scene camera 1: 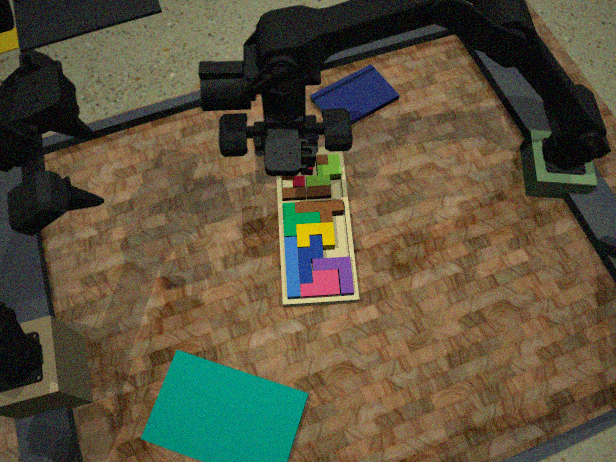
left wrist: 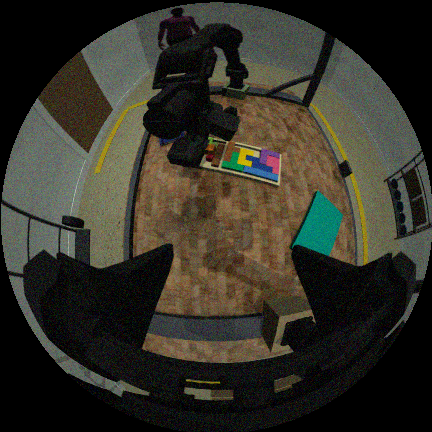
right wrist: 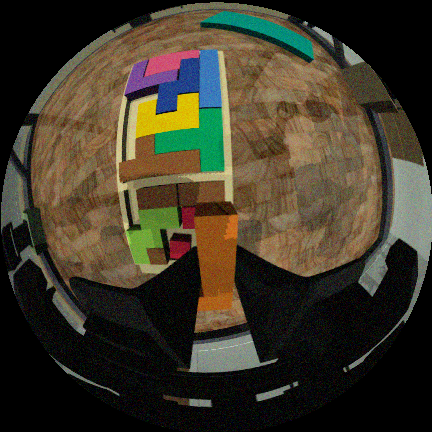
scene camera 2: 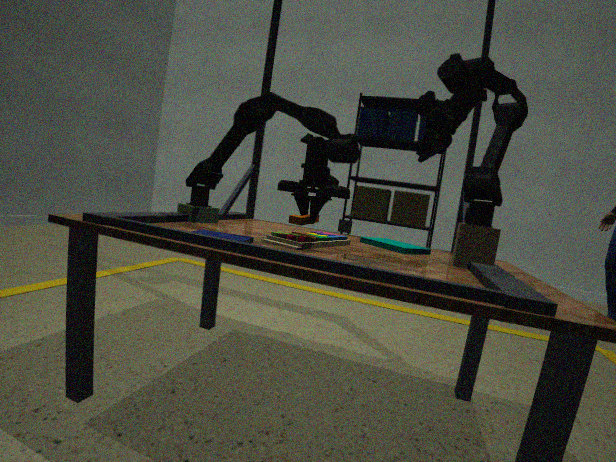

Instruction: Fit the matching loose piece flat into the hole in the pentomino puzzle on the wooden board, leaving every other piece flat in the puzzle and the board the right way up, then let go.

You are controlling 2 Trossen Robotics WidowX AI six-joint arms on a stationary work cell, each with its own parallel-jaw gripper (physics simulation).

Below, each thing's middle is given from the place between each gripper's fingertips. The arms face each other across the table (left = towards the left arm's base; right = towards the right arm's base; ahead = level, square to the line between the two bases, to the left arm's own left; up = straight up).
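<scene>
Distances from my left hand: wooden puzzle board (scene camera 1: 344,247), 50 mm behind, 250 mm to the right, 250 mm below; lime green piece (right wrist: 151,232), 20 mm ahead, 300 mm to the right, 240 mm below; teal sheet (scene camera 1: 201,403), 20 mm to the right, 280 mm behind, 250 mm below; orange L-shaped piece (right wrist: 215,223), 40 mm ahead, 260 mm to the right, 190 mm below.
Distances from my right hand: wooden puzzle board, 10 mm to the right, 80 mm behind, 50 mm below; orange L-shaped piece, 10 mm above, 10 mm to the right; teal sheet, 230 mm to the left, 310 mm behind, 50 mm below; lime green piece, 20 mm behind, 60 mm to the right, 50 mm below.
</scene>
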